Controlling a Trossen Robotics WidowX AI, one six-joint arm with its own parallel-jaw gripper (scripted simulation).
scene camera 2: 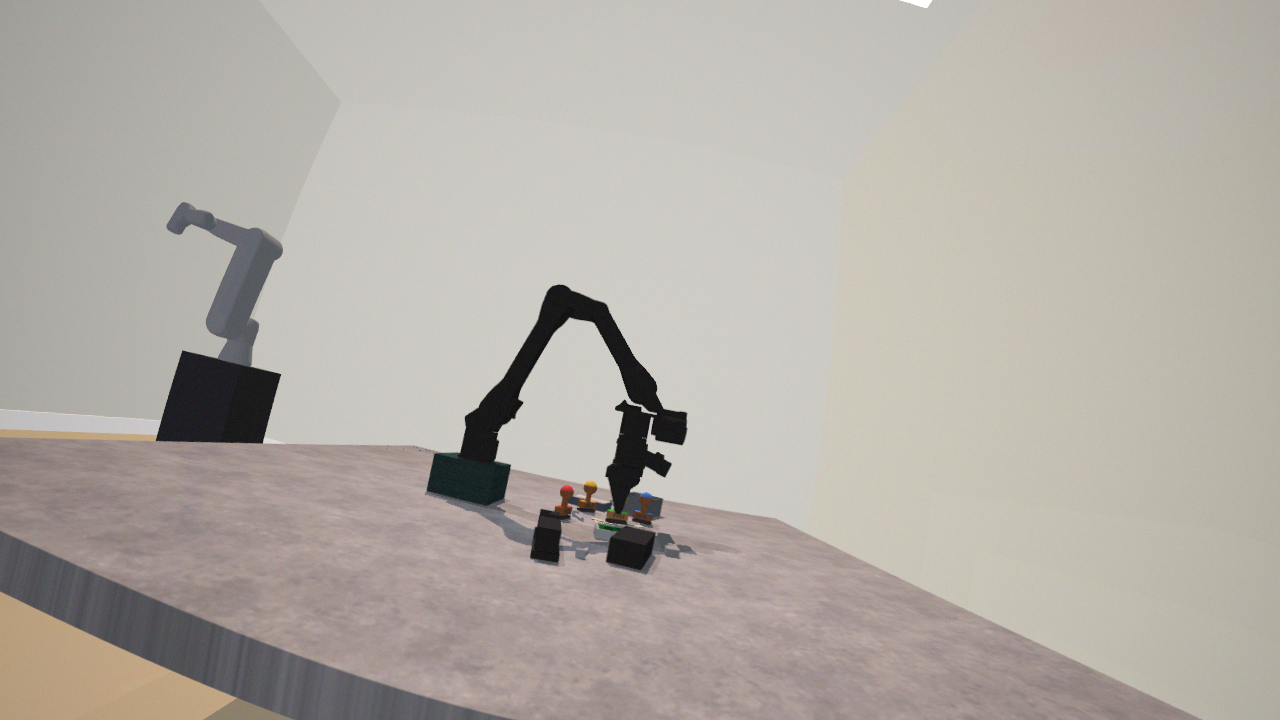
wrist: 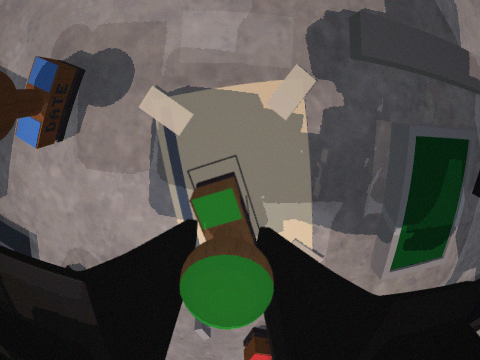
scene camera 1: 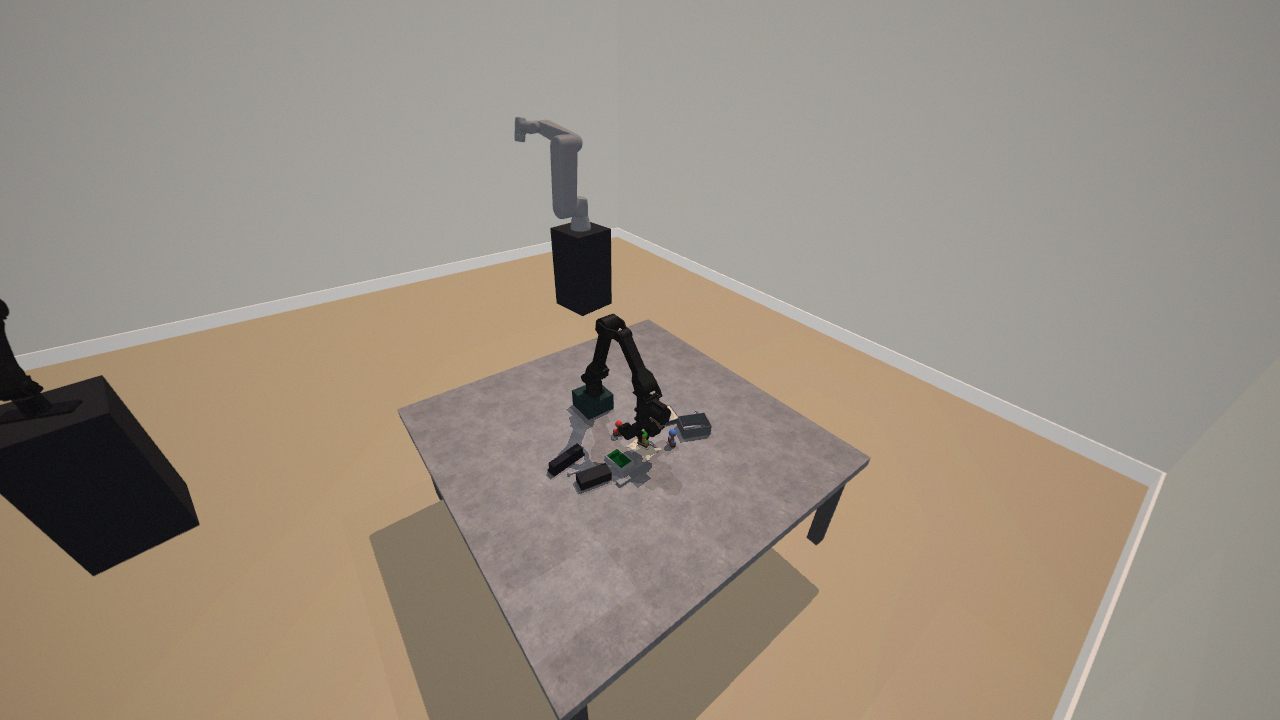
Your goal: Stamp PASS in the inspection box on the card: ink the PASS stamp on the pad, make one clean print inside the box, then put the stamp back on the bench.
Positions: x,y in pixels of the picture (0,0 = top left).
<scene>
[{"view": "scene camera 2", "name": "my gripper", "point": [618,512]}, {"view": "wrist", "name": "my gripper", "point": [227,234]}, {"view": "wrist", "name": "green stamp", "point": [226,283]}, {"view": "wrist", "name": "card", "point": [258,131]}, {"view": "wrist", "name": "green ink pad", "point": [424,197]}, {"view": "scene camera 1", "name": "my gripper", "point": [643,440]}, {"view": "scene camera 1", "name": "grey box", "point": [694,425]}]
</scene>
